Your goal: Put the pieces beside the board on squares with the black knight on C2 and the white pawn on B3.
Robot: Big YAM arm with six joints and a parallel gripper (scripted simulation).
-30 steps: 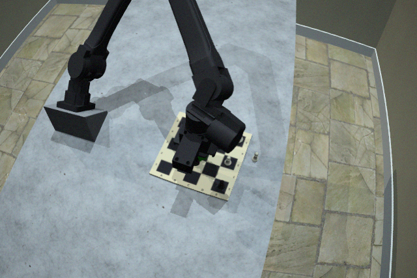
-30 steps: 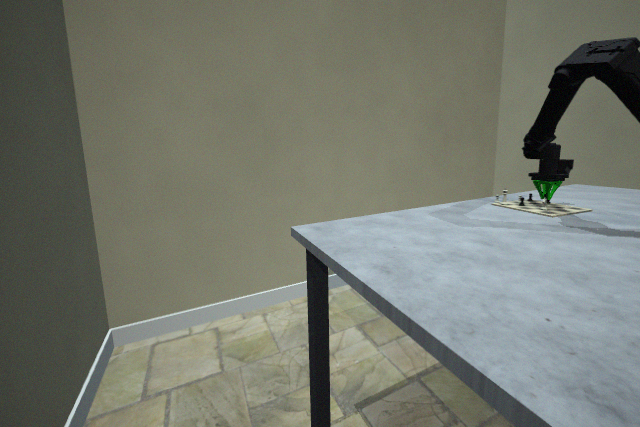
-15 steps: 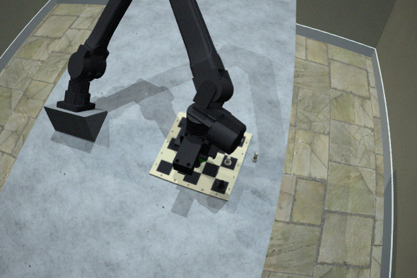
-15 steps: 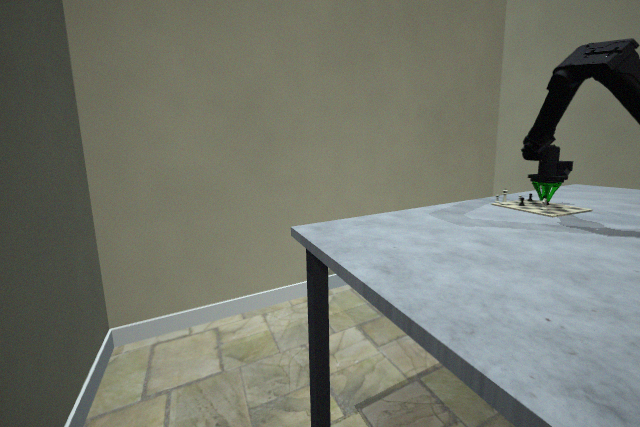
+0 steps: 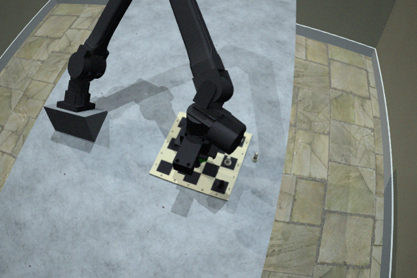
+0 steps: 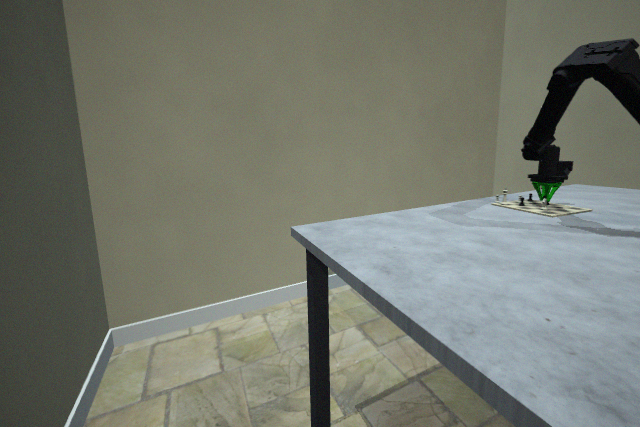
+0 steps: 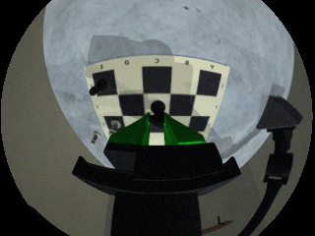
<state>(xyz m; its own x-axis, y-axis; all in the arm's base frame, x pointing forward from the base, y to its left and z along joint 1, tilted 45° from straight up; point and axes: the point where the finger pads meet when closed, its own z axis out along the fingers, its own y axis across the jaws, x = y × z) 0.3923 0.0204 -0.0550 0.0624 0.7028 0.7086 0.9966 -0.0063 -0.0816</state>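
My hand is 10 mm to the left of the black knight and 10 mm above it. The rest, counted from my hand: tall white piece (110 mm to the left, 80 mm ahead, 10 mm above); then chessboard (30 mm to the left, 30 mm below).
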